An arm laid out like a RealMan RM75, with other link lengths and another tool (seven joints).
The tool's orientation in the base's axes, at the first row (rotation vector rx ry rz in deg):
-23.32 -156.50 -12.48
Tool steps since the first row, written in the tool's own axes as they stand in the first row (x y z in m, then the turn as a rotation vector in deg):
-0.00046 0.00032 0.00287 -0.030 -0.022 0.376
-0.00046 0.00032 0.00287 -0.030 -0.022 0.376
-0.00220 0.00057 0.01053 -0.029 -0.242 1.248
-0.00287 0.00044 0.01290 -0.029 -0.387 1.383
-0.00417 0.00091 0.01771 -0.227 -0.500 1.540
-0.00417 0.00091 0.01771 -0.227 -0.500 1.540
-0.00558 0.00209 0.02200 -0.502 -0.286 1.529
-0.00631 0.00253 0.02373 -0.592 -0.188 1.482
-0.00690 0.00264 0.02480 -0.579 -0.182 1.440
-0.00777 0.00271 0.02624 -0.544 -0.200 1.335
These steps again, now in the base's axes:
-0.00045 0.00077 -0.00278 -0.106 0.048 -0.359
-0.00045 0.00077 -0.00278 -0.106 0.048 -0.359
-0.00140 0.00213 -0.01047 -0.468 0.017 -1.182
-0.00164 0.00232 -0.01292 -0.558 -0.093 -1.321
-0.00195 0.00341 -0.01779 -0.469 -0.217 -1.551
-0.00195 0.00341 -0.01779 -0.469 -0.217 -1.551
-0.00177 0.00504 -0.02216 -0.154 -0.086 -1.625
-0.00157 0.00563 -0.02398 -0.028 -0.026 -1.606
-0.00137 0.00580 -0.02518 -0.024 -0.025 -1.562
-0.00105 0.00594 -0.02683 -0.025 -0.055 -1.454

